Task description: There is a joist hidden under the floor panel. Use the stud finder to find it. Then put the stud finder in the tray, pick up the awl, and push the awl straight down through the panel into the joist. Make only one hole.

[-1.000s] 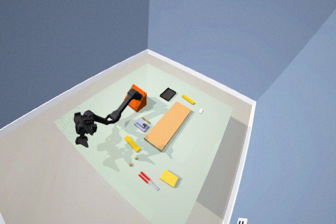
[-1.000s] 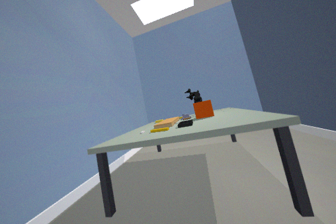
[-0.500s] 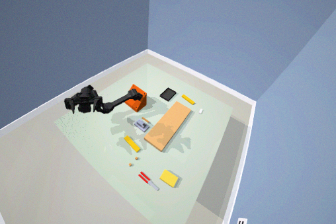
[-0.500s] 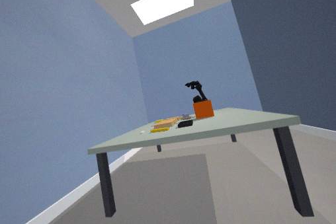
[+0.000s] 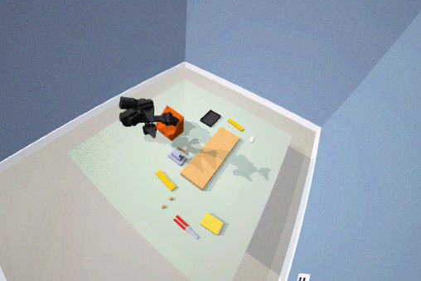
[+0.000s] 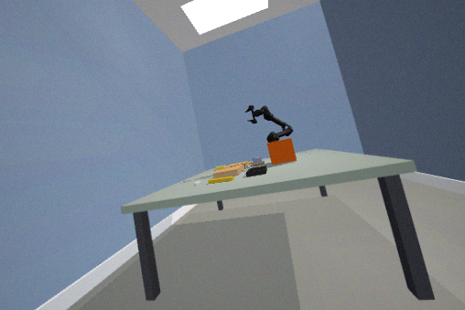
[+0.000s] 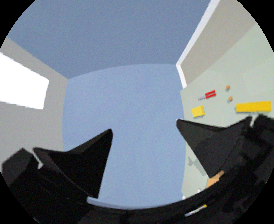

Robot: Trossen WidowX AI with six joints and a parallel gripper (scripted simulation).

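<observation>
Now: the stud finder 450 mm below my gripper tip, 170 mm to the left of it and 30 mm behind it. From my gripper tip the other things lie so: black tray (650 mm to the left, 480 mm below, 100 mm behind); then yellow block (480 mm below, 400 mm ahead, 20 mm to the right); then awl (480 mm below, 240 mm to the left, 20 mm behind).
</observation>
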